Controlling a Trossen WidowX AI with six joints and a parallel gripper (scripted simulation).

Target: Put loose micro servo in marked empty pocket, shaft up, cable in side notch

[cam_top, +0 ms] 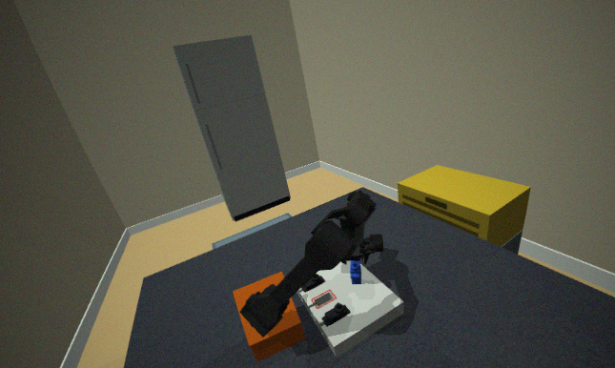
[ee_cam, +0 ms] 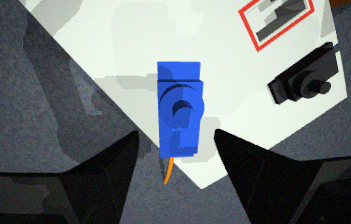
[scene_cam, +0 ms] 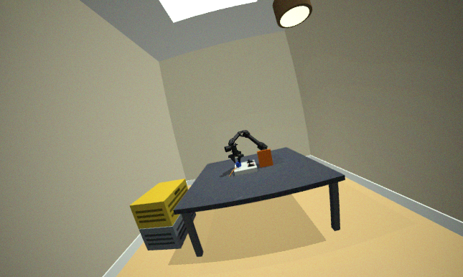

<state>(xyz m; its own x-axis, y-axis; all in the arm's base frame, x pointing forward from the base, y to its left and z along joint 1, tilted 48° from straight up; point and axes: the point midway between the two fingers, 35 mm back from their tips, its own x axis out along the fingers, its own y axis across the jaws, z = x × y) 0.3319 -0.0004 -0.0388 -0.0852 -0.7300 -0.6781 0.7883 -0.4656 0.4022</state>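
My gripper tip is now 7 cm above the white deck, 4 cm past it and 2 cm to the left of it.
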